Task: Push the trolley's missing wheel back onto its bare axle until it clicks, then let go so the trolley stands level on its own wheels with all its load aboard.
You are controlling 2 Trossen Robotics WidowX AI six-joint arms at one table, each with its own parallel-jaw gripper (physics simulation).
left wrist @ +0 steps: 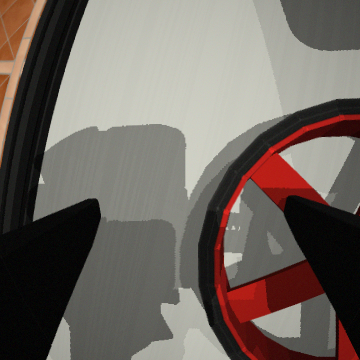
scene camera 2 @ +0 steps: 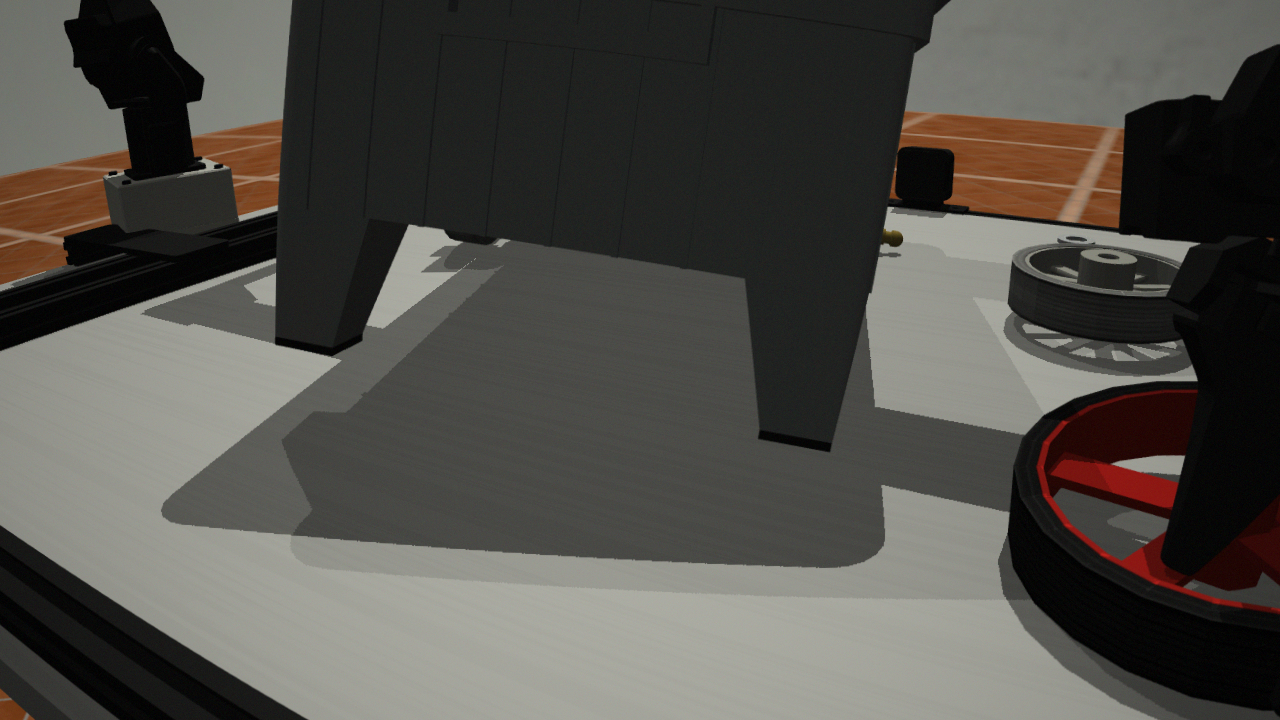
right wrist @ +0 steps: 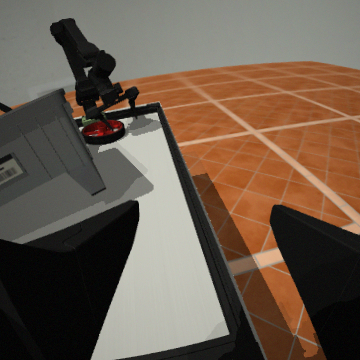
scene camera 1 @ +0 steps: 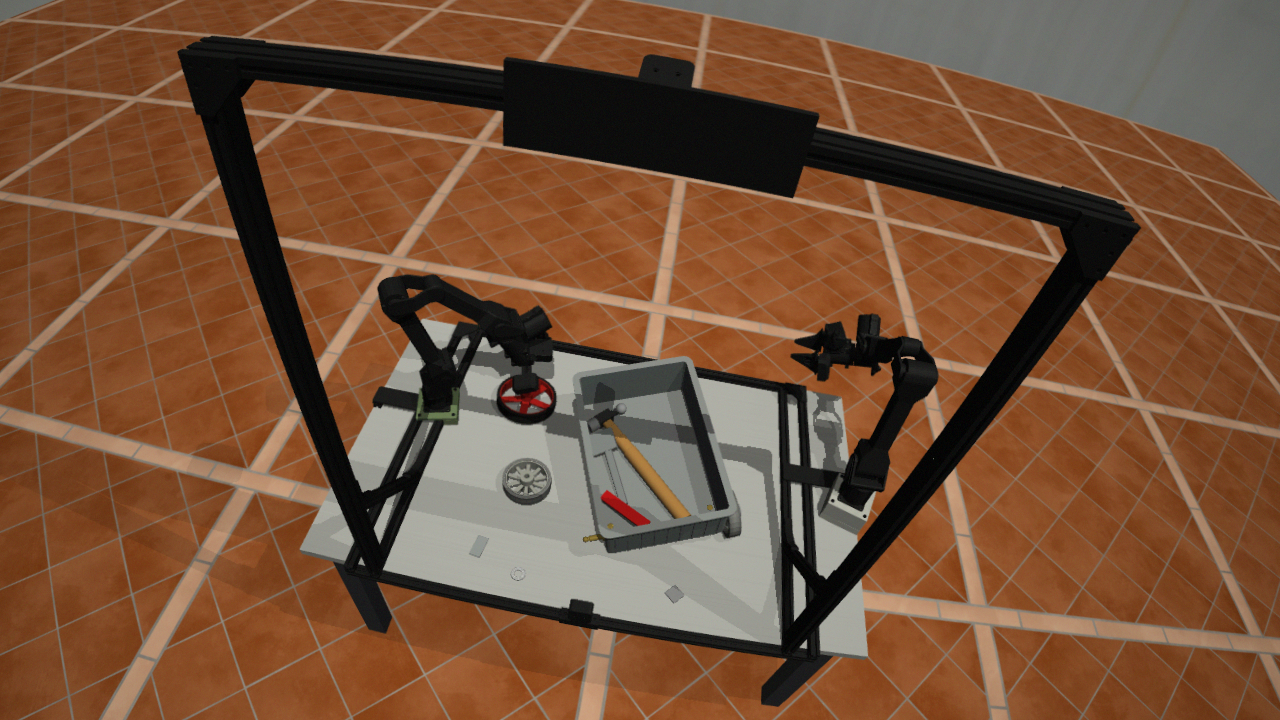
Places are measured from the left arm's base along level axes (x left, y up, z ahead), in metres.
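Pixels of known places: left gripper, fingertip midpoint: (left wrist: pixel 193 206) (scene camera 2: pixel 1222 631) (right wrist: pixel 125 124) (scene camera 1: pixel 536 373); right gripper, fingertip midpoint: (right wrist: pixel 205 210) (scene camera 1: pixel 792 348); left arm's base, origin of the base link: (scene camera 1: pixel 437 402); right arm's base, origin of the base link: (scene camera 2: pixel 164 171) (scene camera 1: pixel 853 496).
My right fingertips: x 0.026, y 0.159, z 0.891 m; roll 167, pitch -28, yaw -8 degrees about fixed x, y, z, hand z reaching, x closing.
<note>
For each thing: its top centre in the pictures, then the offset to it from my right fingertips. "pt": a spot on its surface instead.
- grey trolley, surface spot: (scene camera 2: pixel 581 134) pt dz -0.427, dx -0.073, dy -0.058 m
- bare brass axle, surface spot: (scene camera 2: pixel 891 238) (scene camera 1: pixel 586 536) pt dz -0.549, dx -0.403, dy -0.175 m
- grey spoked wheel, middle of its top: (scene camera 2: pixel 1108 256) (scene camera 1: pixel 526 476) dz -0.674, dx -0.261, dy -0.143 m
- red wheel with a black tyre, middle of its top: (scene camera 2: pixel 1246 460) (scene camera 1: pixel 526 392) (right wrist: pixel 101 125) dz -0.670, dx -0.010, dy -0.145 m
- hammer, middle of its top: (scene camera 1: pixel 645 455) dz -0.410, dx -0.258, dy -0.082 m
- red bar, middle of its top: (scene camera 1: pixel 625 508) dz -0.466, dx -0.372, dy -0.114 m
- thin T-shaped tool, surface spot: (scene camera 1: pixel 614 472) pt dz -0.479, dx -0.276, dy -0.118 m
- ring, middle of its top: (scene camera 2: pixel 1076 238) (scene camera 1: pixel 518 573) dz -0.698, dx -0.477, dy -0.184 m
The grey trolley (scene camera 1: pixel 662 535) (scene camera 2: pixel 581 134) (right wrist: pixel 40 145) stands mid-table, with a wheel (scene camera 1: pixel 733 521) at its lower right corner. A bare brass axle (scene camera 1: pixel 590 539) (scene camera 2: pixel 891 238) sticks out at the opposite corner. A grey spoked wheel (scene camera 1: pixel 526 479) (scene camera 2: pixel 1092 308) lies left of the trolley. A red wheel with a black tyre (scene camera 1: pixel 528 404) (scene camera 2: pixel 1029 537) (left wrist: pixel 277 175) (right wrist: pixel 102 140) lies behind it. My left gripper (scene camera 1: pixel 526 385) (left wrist: pixel 193 206) is open and low, one finger inside the red wheel's rim, the other outside. My right gripper (scene camera 1: pixel 795 351) (right wrist: pixel 205 210) is open, high beyond the table's back edge.
The trolley holds a hammer (scene camera 1: pixel 653 472), a red bar (scene camera 1: pixel 623 508) and a thin T-shaped tool (scene camera 1: pixel 614 472). Small grey plates (scene camera 1: pixel 478 545) (scene camera 1: pixel 674 593) and a ring (scene camera 1: pixel 512 573) lie near the front. Black frame posts (scene camera 1: pixel 277 295) (scene camera 1: pixel 948 438) rise at both sides.
</note>
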